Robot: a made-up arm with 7 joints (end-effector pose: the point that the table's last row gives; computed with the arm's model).
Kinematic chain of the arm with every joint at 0, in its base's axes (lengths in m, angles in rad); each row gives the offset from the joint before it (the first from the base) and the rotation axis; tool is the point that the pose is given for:
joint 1: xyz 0 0 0.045 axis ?
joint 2: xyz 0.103 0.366 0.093 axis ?
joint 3: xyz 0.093 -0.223 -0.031 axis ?
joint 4: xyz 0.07 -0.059 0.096 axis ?
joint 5: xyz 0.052 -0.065 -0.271 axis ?
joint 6: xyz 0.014 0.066 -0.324 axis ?
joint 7: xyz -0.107 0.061 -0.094 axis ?
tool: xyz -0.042 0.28 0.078
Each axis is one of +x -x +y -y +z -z.
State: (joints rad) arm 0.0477 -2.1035 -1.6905 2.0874 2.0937 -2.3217 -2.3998
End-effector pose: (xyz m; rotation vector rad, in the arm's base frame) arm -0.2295 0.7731 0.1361 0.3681 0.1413 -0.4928
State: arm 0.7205 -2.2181 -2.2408 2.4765 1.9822 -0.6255 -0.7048
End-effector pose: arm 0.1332 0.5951 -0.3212 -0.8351 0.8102 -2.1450
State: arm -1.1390 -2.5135 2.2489 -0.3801 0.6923 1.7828 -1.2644
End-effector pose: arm -0.1171 0.6116 0.2603 -0.8772 -1.6029 0.2223
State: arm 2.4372 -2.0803 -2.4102 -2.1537 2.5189 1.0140 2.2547
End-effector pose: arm 0.3030 0.1054 -0.6128 1.0389 2.4947 -0.6916
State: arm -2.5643 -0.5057 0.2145 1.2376 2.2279 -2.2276 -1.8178
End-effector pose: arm 0.2628 -0.0204 -0.3599 -0.6822 -2.0352 1.0218
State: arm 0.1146 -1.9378 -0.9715 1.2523 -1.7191 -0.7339 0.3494
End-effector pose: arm 0.8572 0.3874 0.0427 0.4039 0.1788 -1.8871
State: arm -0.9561 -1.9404 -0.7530 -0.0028 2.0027 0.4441 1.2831
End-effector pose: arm 0.6888 0.6343 0.1823 -1.2263 -2.4263 -0.1982
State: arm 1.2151 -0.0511 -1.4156 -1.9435 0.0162 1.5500 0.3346
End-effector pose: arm -0.1017 -0.6275 0.3373 -0.6298 0.2576 -2.6390
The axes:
joint 1: -z
joint 2: +y
joint 3: +z
joint 4: +y
joint 5: +z
joint 6: +y
joint 7: -x

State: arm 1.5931 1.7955 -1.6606 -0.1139 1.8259 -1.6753 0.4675
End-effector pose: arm 0.3969 0.5863 0.2361 -0.1272 0.3125 -1.4655
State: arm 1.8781 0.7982 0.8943 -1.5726 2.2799 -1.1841 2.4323
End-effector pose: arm 0.7381 -0.7556 -0.3092 1.8394 2.2206 1.1319
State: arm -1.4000 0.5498 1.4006 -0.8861 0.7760 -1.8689 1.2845
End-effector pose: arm -0.8488 0.0054 0.0068 1.9137 -0.1161 0.4281
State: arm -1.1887 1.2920 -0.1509 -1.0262 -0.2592 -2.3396 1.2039
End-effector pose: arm 0.0996 0.5421 -0.5852 0.1078 -1.9897 -0.5198
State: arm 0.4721 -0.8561 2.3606 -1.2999 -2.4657 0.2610 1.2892
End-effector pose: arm 0.1233 1.0761 -0.0970 -0.4581 0.2179 0.0737
